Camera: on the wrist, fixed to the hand. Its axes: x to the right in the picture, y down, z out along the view.
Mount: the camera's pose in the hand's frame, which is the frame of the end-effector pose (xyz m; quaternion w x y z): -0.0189 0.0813 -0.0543 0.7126 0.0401 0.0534 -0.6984
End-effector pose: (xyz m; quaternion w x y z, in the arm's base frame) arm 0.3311 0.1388 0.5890 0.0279 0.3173 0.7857 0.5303
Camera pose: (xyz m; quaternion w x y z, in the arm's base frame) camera 0.3636 0.1037 0.6763 0.3356 -0.3498 0.8042 0.3438
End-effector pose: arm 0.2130 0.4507 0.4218 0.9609 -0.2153 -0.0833 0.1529
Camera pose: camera 0.1865 0.4933 0.3358 0.8046 -0.0649 -0.1523 -0.5703
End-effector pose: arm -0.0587 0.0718 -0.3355 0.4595 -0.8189 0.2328 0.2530
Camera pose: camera -0.1122 -0.0108 -0.3508 0.5246 -0.7412 -0.3714 -0.1937
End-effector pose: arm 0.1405 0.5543 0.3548 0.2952 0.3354 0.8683 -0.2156
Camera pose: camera 0.1896 0.6322 0.3927 0.0000 0.3440 -0.8601 0.3767
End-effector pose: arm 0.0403 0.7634 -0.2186 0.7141 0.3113 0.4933 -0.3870
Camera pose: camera 0.0810 0.8541 -0.2130 0.1998 -0.0734 0.5916 -0.7777
